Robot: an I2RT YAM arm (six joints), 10 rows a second.
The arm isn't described. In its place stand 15 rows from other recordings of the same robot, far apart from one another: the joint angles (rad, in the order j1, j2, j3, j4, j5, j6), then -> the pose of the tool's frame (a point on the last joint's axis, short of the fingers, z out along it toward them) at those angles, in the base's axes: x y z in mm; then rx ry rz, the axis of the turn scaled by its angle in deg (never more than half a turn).
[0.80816, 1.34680, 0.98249, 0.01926, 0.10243, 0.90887] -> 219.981 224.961 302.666 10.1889 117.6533 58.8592
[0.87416, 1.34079, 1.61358, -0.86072, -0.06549, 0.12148] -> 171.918 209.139 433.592 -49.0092 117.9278 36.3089
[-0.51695, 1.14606, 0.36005, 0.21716, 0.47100, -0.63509] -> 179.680 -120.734 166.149 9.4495 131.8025 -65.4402
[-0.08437, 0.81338, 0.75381, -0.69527, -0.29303, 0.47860] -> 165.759 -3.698 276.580 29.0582 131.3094 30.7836
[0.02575, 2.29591, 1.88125, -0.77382, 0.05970, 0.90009] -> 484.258 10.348 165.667 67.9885 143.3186 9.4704
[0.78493, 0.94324, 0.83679, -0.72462, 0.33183, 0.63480] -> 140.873 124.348 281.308 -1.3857 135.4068 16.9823
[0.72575, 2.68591, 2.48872, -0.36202, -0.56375, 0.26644] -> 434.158 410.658 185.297 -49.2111 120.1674 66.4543
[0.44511, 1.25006, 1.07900, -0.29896, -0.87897, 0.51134] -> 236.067 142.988 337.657 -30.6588 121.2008 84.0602
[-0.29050, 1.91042, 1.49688, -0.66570, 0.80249, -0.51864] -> 378.791 -139.961 231.862 -1.2550 156.0317 -75.8350
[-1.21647, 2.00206, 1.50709, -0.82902, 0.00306, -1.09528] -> 139.108 -376.343 183.473 10.5303 173.0257 -19.7832
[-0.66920, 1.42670, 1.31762, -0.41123, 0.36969, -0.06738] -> 247.060 -211.813 354.446 49.2345 113.6354 -47.1668
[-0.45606, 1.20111, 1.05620, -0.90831, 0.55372, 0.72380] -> 195.826 -116.914 293.037 88.4340 112.7744 -35.1960
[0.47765, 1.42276, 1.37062, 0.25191, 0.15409, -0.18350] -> 300.781 149.541 443.429 -18.4532 76.5797 8.0639
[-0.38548, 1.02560, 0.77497, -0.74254, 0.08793, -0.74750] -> 179.598 -76.251 244.887 -25.4019 149.8318 -29.8714
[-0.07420, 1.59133, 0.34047, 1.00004, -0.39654, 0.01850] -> 263.220 -5.779 137.232 -11.2330 103.2887 18.3983
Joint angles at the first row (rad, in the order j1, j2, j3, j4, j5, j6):
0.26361 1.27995 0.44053 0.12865 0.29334 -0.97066
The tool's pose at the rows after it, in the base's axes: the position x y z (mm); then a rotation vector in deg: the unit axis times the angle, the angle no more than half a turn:
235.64 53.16 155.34 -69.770 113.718 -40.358
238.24 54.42 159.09 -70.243 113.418 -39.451
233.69 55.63 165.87 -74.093 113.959 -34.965
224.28 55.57 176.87 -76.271 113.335 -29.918
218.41 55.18 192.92 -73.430 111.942 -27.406
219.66 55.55 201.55 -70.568 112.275 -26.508
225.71 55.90 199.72 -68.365 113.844 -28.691
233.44 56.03 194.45 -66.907 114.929 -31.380
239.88 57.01 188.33 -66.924 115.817 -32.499
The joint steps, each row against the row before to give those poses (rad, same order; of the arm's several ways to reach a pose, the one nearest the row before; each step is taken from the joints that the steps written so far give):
0.00138 0.02692 0.01899 0.02473 0.00343 -0.00491
0.00018 0.00056 0.01913 -0.01936 -0.01442 -0.00121
0.00081 -0.03824 0.02658 -0.11290 -0.06278 -0.00702
-0.00046 -0.07213 0.01387 -0.10615 -0.07207 0.00148
0.00001 -0.07149 0.01654 -0.04863 -0.03295 0.03504
-0.00004 -0.01240 0.02354 -0.01790 -0.00108 0.03806
0.00135 0.03381 0.00992 0.02306 0.04435 0.02154
-0.00165 0.04771 0.00384 0.04396 0.04329 0.00544
-0.00039 0.04618 0.00545 0.02890 0.01855 -0.00099

